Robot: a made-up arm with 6 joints.
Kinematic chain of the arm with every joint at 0, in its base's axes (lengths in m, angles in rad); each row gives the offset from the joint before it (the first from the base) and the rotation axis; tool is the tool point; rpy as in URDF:
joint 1: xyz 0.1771 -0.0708 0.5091 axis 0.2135 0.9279 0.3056
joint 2: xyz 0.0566 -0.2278 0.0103 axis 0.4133 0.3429 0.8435
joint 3: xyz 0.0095 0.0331 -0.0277 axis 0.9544 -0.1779 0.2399
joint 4: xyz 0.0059 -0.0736 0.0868 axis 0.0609 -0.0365 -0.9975
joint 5: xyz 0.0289 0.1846 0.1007 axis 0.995 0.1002 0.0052
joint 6: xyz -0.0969 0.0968 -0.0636 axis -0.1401 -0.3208 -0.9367
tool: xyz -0.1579 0.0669 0.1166 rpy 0 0 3.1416
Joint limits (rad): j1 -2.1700..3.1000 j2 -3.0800..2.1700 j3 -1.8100..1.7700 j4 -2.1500..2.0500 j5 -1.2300..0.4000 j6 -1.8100..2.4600
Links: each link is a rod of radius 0.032 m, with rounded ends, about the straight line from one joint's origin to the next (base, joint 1, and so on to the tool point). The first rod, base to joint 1, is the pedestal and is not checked.
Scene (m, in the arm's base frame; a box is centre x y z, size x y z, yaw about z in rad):
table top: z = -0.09
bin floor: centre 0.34 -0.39 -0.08 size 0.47 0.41 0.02 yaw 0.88
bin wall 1: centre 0.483 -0.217 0 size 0.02 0.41 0.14 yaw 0.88
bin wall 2: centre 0.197 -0.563 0 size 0.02 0.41 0.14 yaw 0.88
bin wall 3: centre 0.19 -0.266 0 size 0.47 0.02 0.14 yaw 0.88
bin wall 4: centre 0.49 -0.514 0 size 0.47 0.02 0.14 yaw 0.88
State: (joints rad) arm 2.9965 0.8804 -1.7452 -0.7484 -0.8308 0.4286
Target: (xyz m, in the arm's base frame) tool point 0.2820 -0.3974 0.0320
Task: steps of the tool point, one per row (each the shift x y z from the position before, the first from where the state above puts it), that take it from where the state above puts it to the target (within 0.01 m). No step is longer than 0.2 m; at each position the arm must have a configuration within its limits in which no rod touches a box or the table.
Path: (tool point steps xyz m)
1: -0.0209 -0.0033 -0.1409
2: -0.0830 0.0102 -0.1366

